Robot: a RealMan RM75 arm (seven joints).
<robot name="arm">
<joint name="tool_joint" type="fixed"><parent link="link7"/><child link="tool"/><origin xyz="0 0 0" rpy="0 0 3.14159"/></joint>
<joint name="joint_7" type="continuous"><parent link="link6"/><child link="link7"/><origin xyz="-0.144 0 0" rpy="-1.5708 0 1.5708"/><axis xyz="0 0 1"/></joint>
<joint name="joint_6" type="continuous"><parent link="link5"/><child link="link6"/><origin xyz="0 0 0" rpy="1.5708 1.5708 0"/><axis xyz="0 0 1"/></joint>
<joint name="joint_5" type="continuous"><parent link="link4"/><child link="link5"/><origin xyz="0.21 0 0" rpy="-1.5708 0 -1.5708"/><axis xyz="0 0 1"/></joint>
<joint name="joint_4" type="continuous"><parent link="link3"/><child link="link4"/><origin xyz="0 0 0" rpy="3.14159 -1.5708 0"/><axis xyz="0 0 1"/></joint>
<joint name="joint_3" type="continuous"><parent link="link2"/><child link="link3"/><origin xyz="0.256 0 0" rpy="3.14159 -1.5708 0"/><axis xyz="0 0 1"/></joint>
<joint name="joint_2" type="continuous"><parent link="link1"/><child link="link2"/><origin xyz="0 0 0" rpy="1.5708 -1.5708 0"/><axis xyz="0 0 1"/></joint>
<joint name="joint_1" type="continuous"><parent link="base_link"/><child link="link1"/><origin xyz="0 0 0.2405" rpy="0 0 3.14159"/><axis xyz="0 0 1"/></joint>
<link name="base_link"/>
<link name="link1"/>
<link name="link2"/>
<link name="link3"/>
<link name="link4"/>
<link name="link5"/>
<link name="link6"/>
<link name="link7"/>
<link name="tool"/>
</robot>
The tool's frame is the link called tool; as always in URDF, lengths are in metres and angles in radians. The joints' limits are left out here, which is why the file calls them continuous.
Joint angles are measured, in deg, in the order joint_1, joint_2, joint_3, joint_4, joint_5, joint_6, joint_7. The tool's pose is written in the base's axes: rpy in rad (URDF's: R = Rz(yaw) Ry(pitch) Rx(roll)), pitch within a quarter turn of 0, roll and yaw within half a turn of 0; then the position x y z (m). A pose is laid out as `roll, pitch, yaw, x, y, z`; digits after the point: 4 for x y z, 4 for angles.
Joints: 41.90, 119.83, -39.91, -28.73, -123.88, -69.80, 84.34
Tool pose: -2.8775, 0.3579, -0.4680, 0.2431, 0.3844, -0.0415
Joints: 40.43, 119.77, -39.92, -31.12, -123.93, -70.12, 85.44
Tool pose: -2.8521, 0.3627, -0.4765, 0.2496, 0.3841, -0.0326
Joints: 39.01, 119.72, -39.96, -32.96, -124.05, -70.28, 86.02
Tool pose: -2.8295, 0.3628, -0.4829, 0.2567, 0.3824, -0.0258
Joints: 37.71, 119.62, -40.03, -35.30, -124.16, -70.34, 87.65
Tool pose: -2.8034, 0.3677, -0.4976, 0.2624, 0.3824, -0.0167
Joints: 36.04, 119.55, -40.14, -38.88, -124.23, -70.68, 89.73
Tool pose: -2.7666, 0.3757, -0.5069, 0.2679, 0.3826, -0.0034
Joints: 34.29, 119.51, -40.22, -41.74, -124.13, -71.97, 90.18
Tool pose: -2.7475, 0.3766, -0.5001, 0.2729, 0.3785, 0.0065
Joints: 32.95, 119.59, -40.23, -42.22, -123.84, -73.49, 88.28
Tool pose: -2.7557, 0.3692, -0.4830, 0.2779, 0.3704, 0.0066
